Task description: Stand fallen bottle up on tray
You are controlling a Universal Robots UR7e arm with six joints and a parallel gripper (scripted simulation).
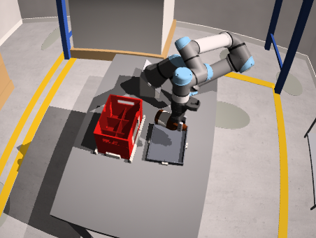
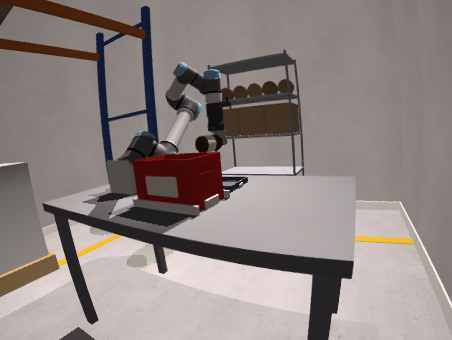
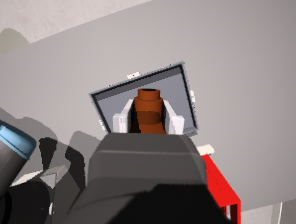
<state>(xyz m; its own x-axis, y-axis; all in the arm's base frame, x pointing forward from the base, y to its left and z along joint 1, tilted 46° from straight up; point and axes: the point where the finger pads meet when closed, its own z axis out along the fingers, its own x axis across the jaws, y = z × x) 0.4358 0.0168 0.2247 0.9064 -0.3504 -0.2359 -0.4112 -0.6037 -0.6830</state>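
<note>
Now: hand 20 mm past the bottle, 50 mm to the left of it and 10 mm above it. Also, from my hand: tray: 30 mm behind, 50 mm to the right, 190 mm below; red crate: 50 mm behind, 320 mm to the right, 120 mm below.
</note>
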